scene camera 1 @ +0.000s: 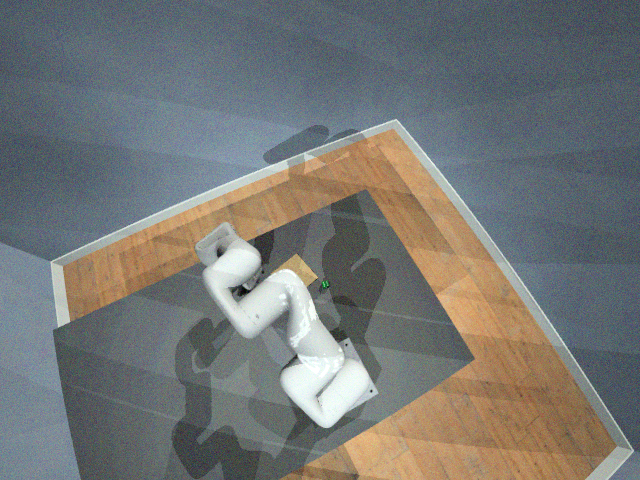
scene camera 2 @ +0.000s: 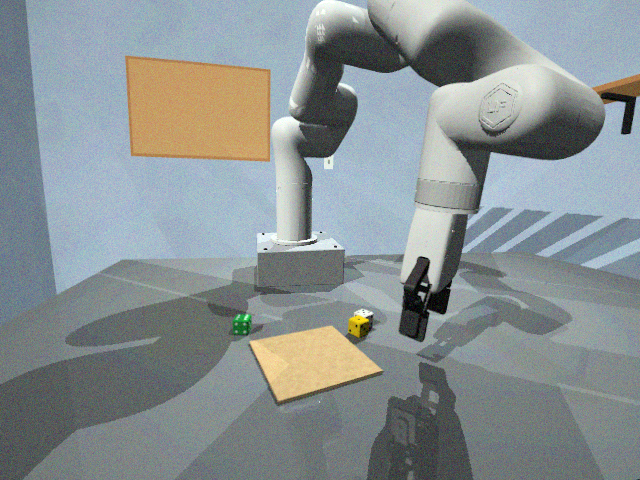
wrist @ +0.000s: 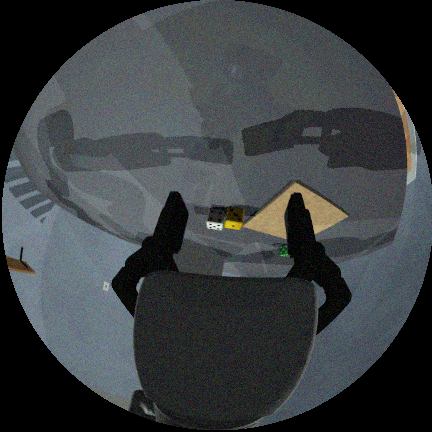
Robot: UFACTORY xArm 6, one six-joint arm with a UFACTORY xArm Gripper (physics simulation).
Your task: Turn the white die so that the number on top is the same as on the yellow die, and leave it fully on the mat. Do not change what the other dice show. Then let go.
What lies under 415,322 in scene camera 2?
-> The gripper.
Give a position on a tan mat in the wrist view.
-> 269,219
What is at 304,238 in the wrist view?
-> The gripper.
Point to a tan mat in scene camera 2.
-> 296,365
